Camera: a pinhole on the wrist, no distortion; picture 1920 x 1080 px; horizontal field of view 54.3 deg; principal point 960.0 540.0 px. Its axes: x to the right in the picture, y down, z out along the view. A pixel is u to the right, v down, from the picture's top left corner.
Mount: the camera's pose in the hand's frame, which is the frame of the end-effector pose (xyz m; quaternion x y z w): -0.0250 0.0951 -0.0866 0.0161 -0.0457 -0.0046 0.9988
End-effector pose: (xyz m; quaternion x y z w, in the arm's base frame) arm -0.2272 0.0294 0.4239 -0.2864 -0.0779 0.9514 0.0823
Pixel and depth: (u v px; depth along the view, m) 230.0 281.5 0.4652
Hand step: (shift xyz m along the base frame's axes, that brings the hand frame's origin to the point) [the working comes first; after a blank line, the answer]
In the camera's frame: -0.1814 -0.0642 0.4652

0.0029 -0.1038 0.4236
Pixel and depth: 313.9 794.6 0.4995
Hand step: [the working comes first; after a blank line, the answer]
In the camera's frame: -0.1724 0.0679 0.4995

-0.0393 -0.2339 0.4267
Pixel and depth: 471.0 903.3 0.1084
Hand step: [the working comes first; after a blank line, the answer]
In the camera's frame: -0.0283 0.0210 0.1084

0.0283 -0.1247 0.0274
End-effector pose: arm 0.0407 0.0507 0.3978 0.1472 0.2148 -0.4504 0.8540
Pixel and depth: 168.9 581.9 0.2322
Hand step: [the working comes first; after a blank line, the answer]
In the camera's frame: -0.0981 0.0052 0.2322

0.0378 0.0930 0.1946
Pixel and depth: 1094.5 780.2 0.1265
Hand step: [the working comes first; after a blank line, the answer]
In the camera's frame: 0.0091 0.0162 0.1265

0.0850 0.0603 0.0550
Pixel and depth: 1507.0 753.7 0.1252
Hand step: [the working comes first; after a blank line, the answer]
In the camera's frame: 0.0366 0.0143 0.1252

0.0973 0.0392 0.0422
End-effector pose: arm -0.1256 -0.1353 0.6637 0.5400 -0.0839 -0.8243 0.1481
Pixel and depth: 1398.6 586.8 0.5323
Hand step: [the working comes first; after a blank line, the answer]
In the camera's frame: 0.1247 0.0133 0.5323

-0.4214 -0.1117 0.1663
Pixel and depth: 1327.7 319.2 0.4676
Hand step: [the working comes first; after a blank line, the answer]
In the camera's frame: 0.0918 -0.0552 0.4676

-0.3576 -0.0389 0.1423
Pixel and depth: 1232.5 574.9 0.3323
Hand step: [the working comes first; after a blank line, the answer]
In the camera's frame: 0.0484 0.0062 0.3323

-0.2111 -0.0880 0.1333
